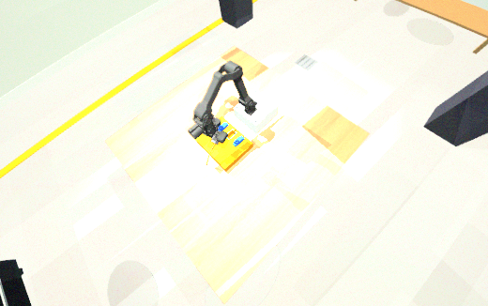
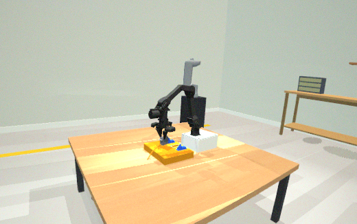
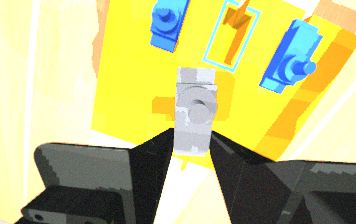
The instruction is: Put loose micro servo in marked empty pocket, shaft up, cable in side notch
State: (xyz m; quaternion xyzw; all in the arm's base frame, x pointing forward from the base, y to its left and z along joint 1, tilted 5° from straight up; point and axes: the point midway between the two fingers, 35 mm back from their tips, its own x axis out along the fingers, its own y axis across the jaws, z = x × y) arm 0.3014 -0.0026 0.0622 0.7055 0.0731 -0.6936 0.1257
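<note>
Right now the deck is 9 cm below my gripper tip and 1 cm to the left of it.
</note>
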